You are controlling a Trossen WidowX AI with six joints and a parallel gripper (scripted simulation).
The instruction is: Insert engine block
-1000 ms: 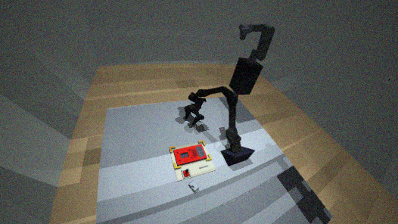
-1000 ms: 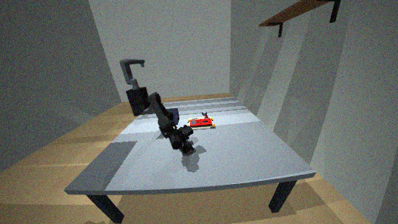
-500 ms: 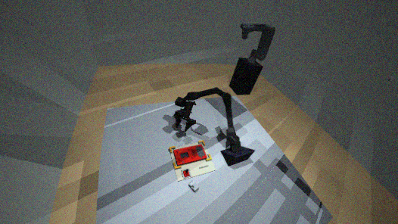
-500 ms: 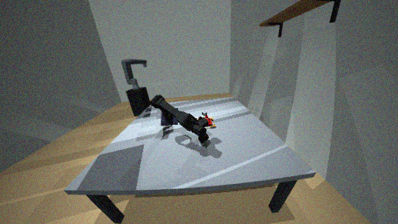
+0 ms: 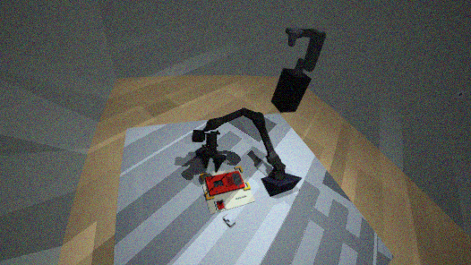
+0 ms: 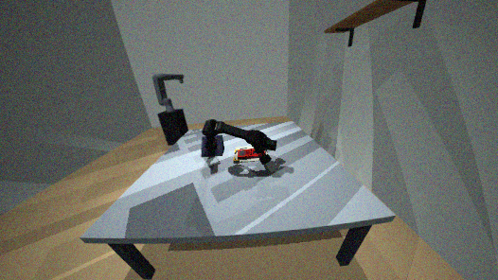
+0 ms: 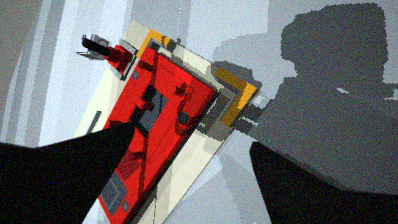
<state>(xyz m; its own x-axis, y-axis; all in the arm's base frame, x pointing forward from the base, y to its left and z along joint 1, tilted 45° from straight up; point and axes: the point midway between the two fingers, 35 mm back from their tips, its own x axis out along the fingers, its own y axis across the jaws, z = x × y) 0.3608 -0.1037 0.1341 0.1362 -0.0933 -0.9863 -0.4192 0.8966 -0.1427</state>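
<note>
Now: gripper tip 280 mm to the right of the engine block, 30 mm above it and 20 mm past it.
</note>
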